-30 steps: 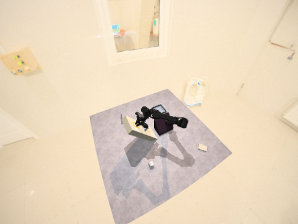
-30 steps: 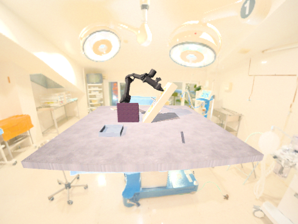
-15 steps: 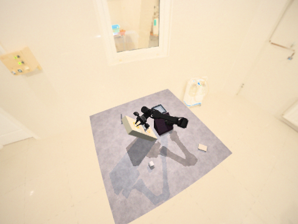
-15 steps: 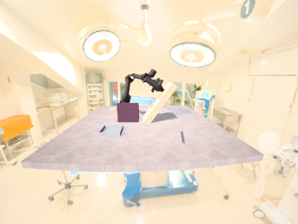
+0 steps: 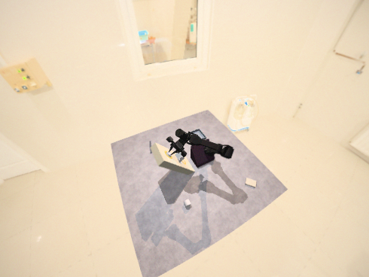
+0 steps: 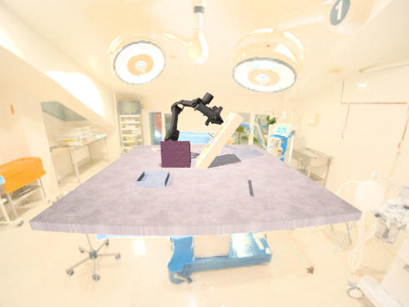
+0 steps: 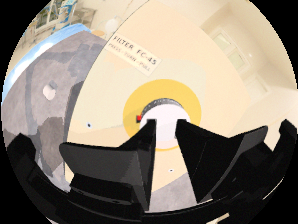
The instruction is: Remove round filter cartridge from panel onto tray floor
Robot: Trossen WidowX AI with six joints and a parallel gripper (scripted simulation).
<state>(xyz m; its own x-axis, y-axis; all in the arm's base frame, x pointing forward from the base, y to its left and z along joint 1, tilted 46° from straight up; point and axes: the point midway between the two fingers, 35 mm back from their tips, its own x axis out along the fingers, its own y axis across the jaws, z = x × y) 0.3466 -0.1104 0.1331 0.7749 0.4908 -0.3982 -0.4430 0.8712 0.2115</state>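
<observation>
Right now the tray is 40 cm behind my gripper tip, 30 cm to the right of it and 27 cm below it. Also, from my gripper tip: flat tan piece: 58 cm behind, 39 cm to the left, 27 cm below; then round filter cartridge: 1 cm below, 1 cm ahead.
</observation>
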